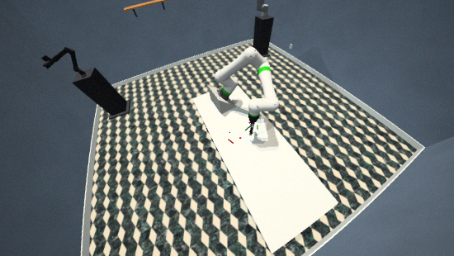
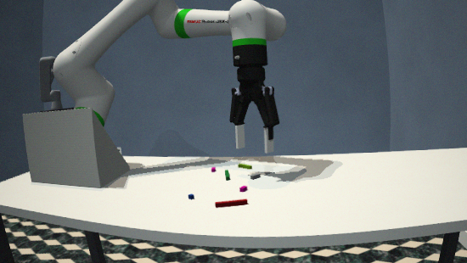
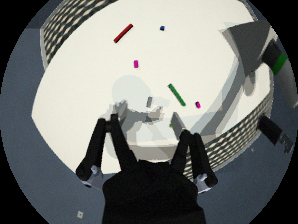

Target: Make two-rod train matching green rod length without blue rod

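Now: the grey rod 100 mm below my hand. From my hand the other things lie so: red rod: 220 mm to the right, 100 mm below, 10 mm behind; green rod: 100 mm below, 80 mm behind, 10 mm to the left; lime rod: 110 mm to the left, 100 mm below, 60 mm behind.
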